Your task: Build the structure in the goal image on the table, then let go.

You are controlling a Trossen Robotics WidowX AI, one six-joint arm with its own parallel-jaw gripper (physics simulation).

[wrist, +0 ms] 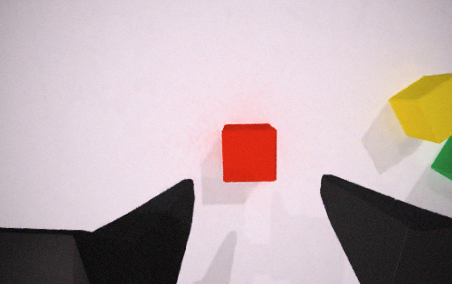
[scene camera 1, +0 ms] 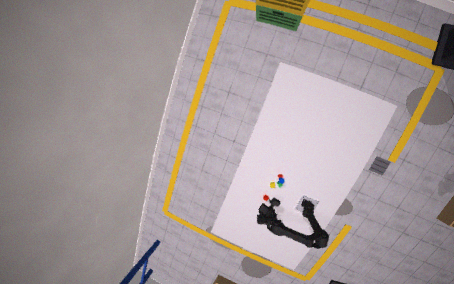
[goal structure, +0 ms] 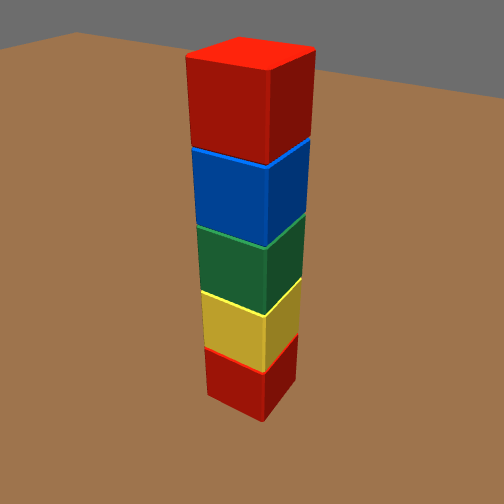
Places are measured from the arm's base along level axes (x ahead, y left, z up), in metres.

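Pixels of known places: gripper, fingertip midpoint: (wrist: 257, 186) (scene camera 1: 267, 202); arm's base, link origin: (scene camera 1: 306, 203).
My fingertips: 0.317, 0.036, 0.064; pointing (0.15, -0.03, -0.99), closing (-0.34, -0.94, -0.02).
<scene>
Ahead of a thing's pixels: the offset from my fingertips to its middle, as dx, dy, dz. Level surfaces: height alone.
A red cube {+0.005, +0.000, -0.057} (scene camera 1: 266, 198) (wrist: 249, 155) sits on the white table, apart from the other cubes. My gripper (scene camera 1: 270, 202) (wrist: 257, 186) is open and empty. In the wrist view its fingertips stand wide apart, left and right below the red cube, touching nothing. A yellow cube {-0.014, -0.128, -0.057} (scene camera 1: 272, 185) (wrist: 424, 110) and part of a green cube {-0.066, -0.150, -0.057} (scene camera 1: 280, 185) (wrist: 445, 162) show at the right of the wrist view. In the scene view, a second red cube {-0.055, -0.209, -0.057} (scene camera 1: 280, 176), a blue cube {-0.061, -0.196, -0.025} (scene camera 1: 281, 181) and the green cube are close together; their exact contacts are too small to tell.
The black arm (scene camera 1: 295, 236) bends across the near end of the white table {dz -0.073} (scene camera 1: 320, 125) from its base plate (scene camera 1: 299, 204). Yellow floor lines (scene camera 1: 192, 115) surround the table. A green crate (scene camera 1: 277, 18) stands beyond the far end, and a dark box (scene camera 1: 445, 47) at the upper right.
</scene>
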